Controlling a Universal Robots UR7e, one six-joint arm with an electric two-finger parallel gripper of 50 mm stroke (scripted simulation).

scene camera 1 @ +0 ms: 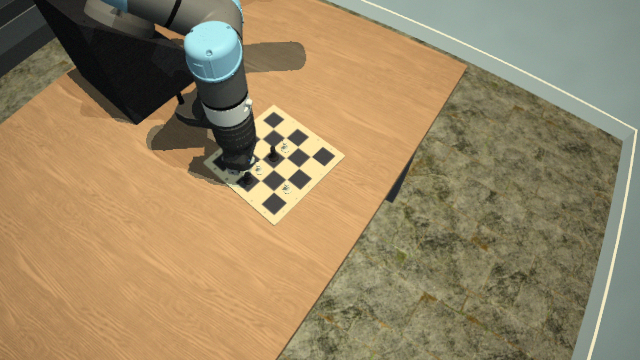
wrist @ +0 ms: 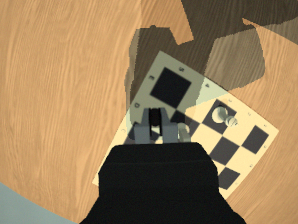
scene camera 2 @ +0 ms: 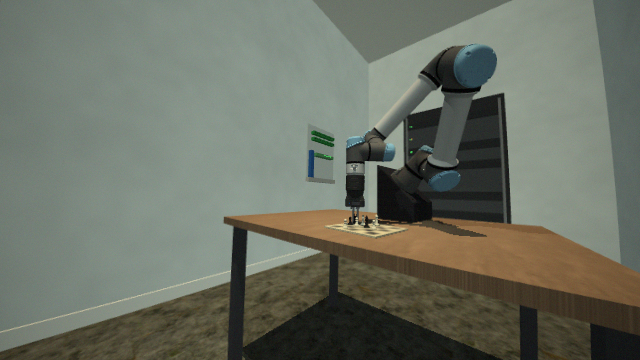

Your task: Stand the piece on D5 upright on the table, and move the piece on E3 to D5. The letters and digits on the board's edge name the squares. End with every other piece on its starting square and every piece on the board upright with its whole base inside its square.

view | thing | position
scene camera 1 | my gripper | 235,170
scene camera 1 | chessboard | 310,159
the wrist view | my gripper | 154,116
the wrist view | chessboard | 188,97
